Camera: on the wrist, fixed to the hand. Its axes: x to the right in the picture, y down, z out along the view.
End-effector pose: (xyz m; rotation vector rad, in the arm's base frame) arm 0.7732 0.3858 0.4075 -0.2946 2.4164 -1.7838
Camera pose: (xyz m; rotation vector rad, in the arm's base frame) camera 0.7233 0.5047 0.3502 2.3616 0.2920 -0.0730
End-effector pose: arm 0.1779 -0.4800 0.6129 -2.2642 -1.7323 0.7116
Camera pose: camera 0.3117 -0.4743 0.6573 2.0031 -2.3066 0.1847
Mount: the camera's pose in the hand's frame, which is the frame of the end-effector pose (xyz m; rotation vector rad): 0.0205 0.0927 -0.1044 0.1490 0.7852 2.9533
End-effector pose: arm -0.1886 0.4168 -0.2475 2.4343 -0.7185 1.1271
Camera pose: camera -0.2936 0.3900 -0.1571 0.7847 2.0059 -1.0976
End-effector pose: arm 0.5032 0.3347 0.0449 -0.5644 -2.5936 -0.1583
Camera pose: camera 0.5703 0.4046 0.1475 -2.3554 0.5745 0.5822
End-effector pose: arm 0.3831 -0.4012 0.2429 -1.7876 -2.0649 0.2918
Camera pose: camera 0.5084 -0.3760 0.3028 -2.1946 1.8638 0.1911
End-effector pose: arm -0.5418 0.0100 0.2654 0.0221 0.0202 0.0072
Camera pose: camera -0.5241 0.1051 0.1627 0.1781 0.7573 2.9726
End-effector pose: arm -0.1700 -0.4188 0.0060 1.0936 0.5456 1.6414
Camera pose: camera -0.3077 -0.4157 0.0368 -0.1945 0.5834 -1.4063
